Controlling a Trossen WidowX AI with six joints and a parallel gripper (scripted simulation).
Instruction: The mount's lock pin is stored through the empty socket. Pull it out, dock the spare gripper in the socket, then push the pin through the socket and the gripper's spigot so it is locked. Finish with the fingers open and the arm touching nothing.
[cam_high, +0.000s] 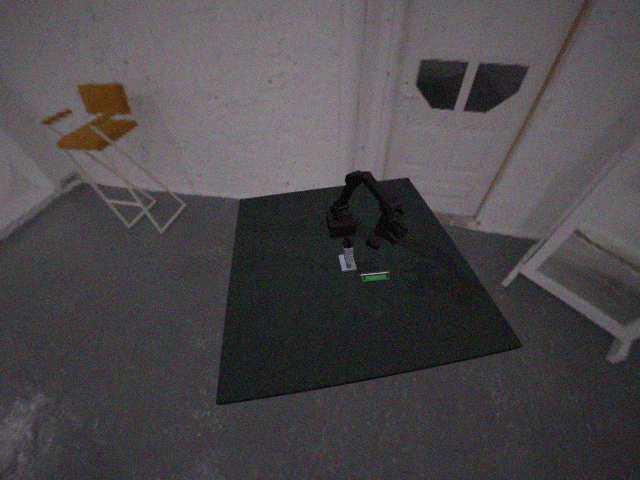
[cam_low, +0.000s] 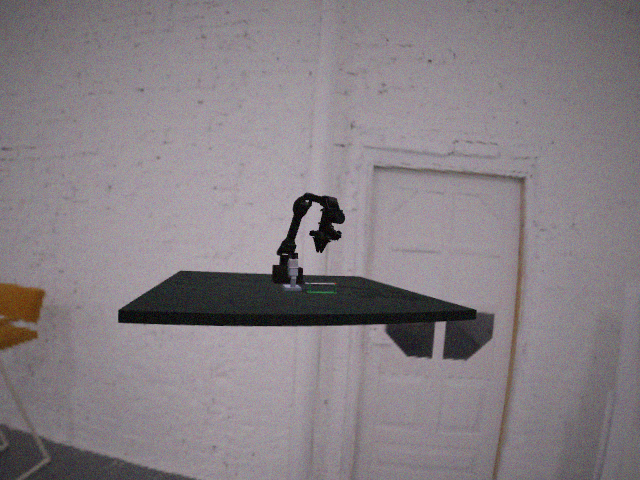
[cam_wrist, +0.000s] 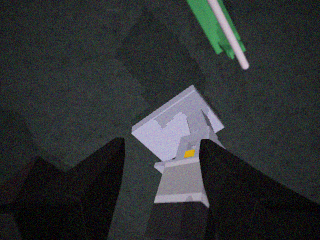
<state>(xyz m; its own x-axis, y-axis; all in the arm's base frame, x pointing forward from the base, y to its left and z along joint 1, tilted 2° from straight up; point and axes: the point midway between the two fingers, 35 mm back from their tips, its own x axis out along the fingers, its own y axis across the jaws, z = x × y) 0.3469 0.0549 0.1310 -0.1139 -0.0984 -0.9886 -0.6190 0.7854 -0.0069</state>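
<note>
The green holder is 70 mm ahead of my gripper tip, 10 mm to the right of it and 170 mm below it. Also, from my gripper tip: mount 60 mm behind, 110 mm to the right, 140 mm below.
</note>
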